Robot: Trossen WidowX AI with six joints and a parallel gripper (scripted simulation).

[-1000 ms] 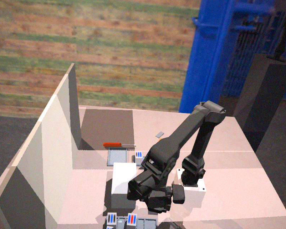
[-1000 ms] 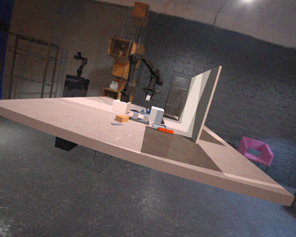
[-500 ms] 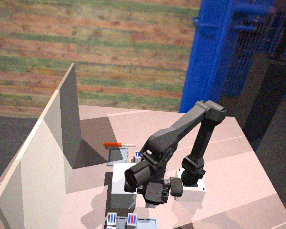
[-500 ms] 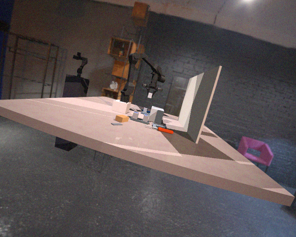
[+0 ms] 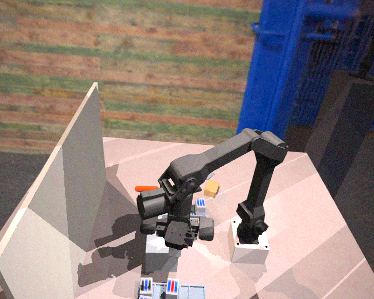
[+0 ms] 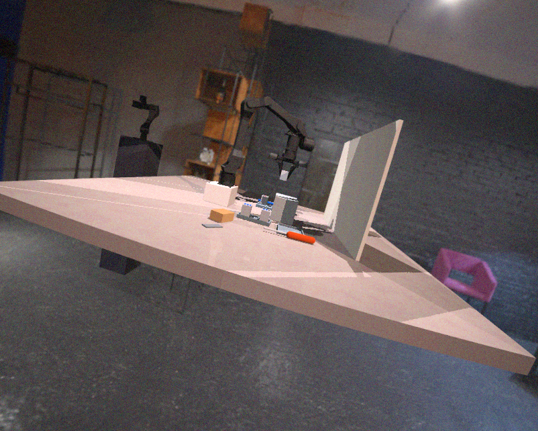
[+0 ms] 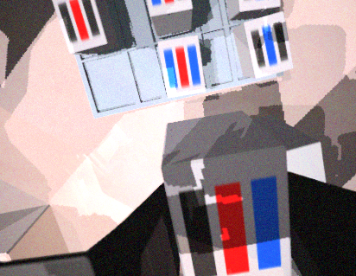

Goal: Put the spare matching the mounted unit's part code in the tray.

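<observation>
My gripper tip is now 32 cm to the left of the tray, 17 cm above it and 8 cm short of it. From my gripper tip the other things lie so: tan block: 41 cm to the right, 16 cm below, 16 cm behind; then mounted unit: 12 cm below, 10 cm to the right, 4 cm ahead; then grey wall panel: 29 cm ahead, 10 cm to the right, 5 cm above.
</observation>
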